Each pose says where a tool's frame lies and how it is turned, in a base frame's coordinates. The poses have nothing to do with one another.
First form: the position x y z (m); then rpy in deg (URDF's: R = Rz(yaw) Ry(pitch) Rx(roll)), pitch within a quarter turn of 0, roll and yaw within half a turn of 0.
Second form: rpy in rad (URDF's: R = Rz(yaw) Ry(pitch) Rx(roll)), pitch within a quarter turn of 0, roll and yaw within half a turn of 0; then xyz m. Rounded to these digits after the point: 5 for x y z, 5 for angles.
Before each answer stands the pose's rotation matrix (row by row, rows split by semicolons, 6 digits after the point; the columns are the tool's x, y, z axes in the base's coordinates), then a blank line. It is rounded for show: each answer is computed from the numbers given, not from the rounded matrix.
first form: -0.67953, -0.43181, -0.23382, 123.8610, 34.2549, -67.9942
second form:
0.309706 -0.341449 -0.887409; -0.766325 -0.642130 -0.020374; -0.562876 0.686353 -0.460532

2.16178, 0.59786, -1.18672, -0.67953, -0.43181, -0.23382
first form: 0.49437, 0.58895, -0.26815, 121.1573, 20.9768, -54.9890
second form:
0.535710 -0.248000 -0.807162; -0.764760 -0.547757 -0.339270; -0.357990 0.799036 -0.483100

2.11459, 0.36611, -0.95974, 0.49437, 0.58895, -0.26815
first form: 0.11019, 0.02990, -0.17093, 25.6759, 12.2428, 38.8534
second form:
0.761043 -0.493836 0.420642; 0.613063 0.759498 -0.217525; -0.212055 0.423426 0.880763

0.44813, 0.21368, 0.67812, 0.11019, 0.02990, -0.17093
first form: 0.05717, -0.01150, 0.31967, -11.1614, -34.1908, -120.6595
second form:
-0.421803 0.788473 0.447653; -0.711543 -0.593863 0.375544; 0.561951 -0.160118 0.811526

-0.19480, -0.59674, -2.10591, 0.05717, -0.01150, 0.31967
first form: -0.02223, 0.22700, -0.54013, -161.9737, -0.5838, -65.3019
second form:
0.417815 -0.862609 0.285194; -0.908475 -0.400192 0.120499; 0.010189 -0.309437 -0.950865

-2.82697, -0.01019, -1.13973, -0.02223, 0.22700, -0.54013
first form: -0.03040, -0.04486, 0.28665, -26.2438, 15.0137, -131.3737
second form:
-0.638405 0.748776 0.178253; -0.724798 -0.506876 -0.466631; -0.259050 -0.427097 0.866303

-0.45804, 0.26204, -2.29290, -0.03040, -0.04486, 0.28665
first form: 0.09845, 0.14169, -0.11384, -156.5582, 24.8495, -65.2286
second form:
0.380206 -0.903093 0.199667; -0.823921 -0.232622 0.516761; -0.420236 -0.360985 -0.832521

-2.73246, 0.43371, -1.13845, 0.09845, 0.14169, -0.11384
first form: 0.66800, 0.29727, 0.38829, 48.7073, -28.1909, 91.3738
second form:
-0.021131 -0.651206 0.758606; 0.881125 -0.370664 -0.293643; 0.472411 0.662222 0.581627

0.85010, -0.49202, 1.59477, 0.66800, 0.29727, 0.38829
